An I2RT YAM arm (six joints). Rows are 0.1 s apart.
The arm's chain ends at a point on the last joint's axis. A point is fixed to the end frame.
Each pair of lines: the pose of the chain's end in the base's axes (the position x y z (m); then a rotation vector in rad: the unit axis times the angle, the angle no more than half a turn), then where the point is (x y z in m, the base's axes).
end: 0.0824, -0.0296, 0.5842, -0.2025, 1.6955, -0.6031
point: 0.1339 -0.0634 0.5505
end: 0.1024, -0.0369, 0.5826, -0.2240, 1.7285, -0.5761
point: 0.1534 -0.0692 0.5467
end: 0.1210, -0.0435, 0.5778, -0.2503, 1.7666, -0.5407
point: 0.1713 -0.0738 0.5393
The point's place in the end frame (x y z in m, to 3 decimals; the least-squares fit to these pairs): 0.033 -0.002 0.062
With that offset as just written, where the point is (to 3 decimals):
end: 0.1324, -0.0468, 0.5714, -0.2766, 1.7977, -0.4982
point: 0.182 -0.075 0.531
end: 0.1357, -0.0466, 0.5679, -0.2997, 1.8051, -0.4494
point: 0.186 -0.072 0.526
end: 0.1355, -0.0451, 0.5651, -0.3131, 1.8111, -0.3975
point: 0.186 -0.067 0.522
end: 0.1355, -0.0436, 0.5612, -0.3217, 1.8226, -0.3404
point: 0.186 -0.062 0.517
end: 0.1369, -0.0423, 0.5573, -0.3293, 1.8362, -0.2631
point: 0.188 -0.057 0.511
